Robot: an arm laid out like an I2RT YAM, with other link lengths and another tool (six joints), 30 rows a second.
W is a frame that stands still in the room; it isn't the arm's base.
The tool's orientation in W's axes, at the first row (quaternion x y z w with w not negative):
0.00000 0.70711 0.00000 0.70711
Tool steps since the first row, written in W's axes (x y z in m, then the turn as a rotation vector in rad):
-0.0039 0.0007 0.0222 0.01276 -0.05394 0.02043
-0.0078 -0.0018 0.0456 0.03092 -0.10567 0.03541
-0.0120 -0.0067 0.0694 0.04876 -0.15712 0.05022
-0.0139 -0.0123 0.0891 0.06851 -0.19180 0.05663
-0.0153 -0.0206 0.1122 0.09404 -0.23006 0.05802
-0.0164 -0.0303 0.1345 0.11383 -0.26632 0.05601
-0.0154 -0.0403 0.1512 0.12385 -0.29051 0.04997
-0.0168 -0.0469 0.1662 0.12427 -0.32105 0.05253
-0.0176 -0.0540 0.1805 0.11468 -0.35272 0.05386
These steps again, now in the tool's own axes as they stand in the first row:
-0.0222 0.0007 -0.0039 -0.02043 -0.05394 0.01276
-0.0456 -0.0018 -0.0078 -0.03541 -0.10567 0.03092
-0.0694 -0.0067 -0.0120 -0.05022 -0.15712 0.04876
-0.0891 -0.0123 -0.0139 -0.05663 -0.19180 0.06851
-0.1122 -0.0206 -0.0153 -0.05802 -0.23006 0.09404
-0.1345 -0.0303 -0.0164 -0.05601 -0.26632 0.11383
-0.1512 -0.0403 -0.0154 -0.04997 -0.29051 0.12385
-0.1662 -0.0469 -0.0168 -0.05253 -0.32105 0.12427
-0.1805 -0.0540 -0.0176 -0.05386 -0.35272 0.11468

